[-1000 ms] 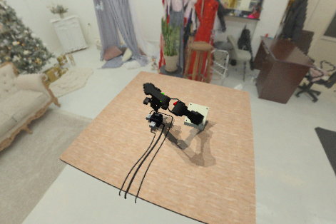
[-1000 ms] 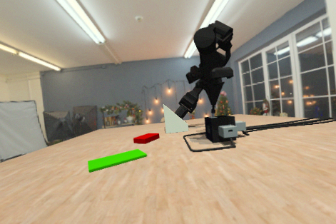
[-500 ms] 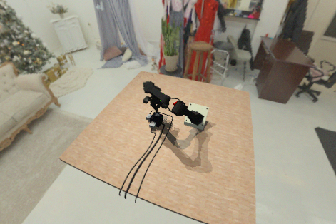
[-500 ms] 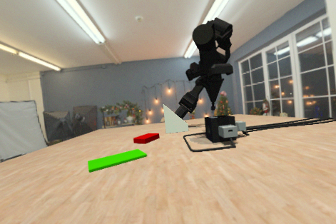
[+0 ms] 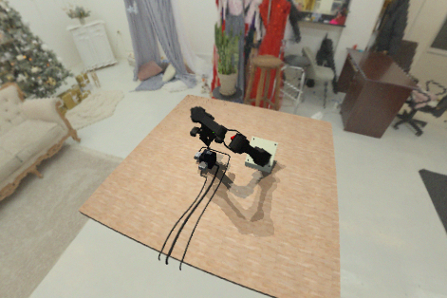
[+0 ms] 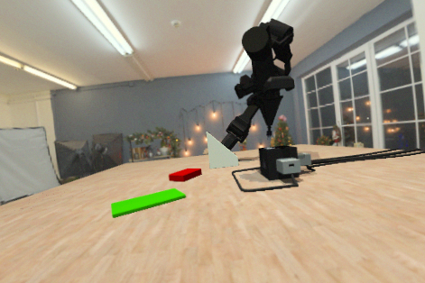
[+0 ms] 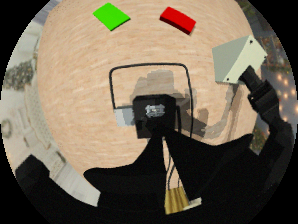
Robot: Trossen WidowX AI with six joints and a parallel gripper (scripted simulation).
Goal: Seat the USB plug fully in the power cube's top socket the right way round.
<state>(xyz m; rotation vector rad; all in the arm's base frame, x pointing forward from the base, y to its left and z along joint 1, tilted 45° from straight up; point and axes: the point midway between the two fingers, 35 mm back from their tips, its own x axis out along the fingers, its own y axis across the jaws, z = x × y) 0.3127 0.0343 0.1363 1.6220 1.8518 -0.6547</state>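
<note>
Right now my gripper tip is 2 cm above the usb plug. Also, from my gripper tip: usb socket 7 cm below; flat red block 26 cm to the right, 13 cm below, 8 cm behind; flat green block 29 cm to the right, 13 cm below, 12 cm ahead.
</note>
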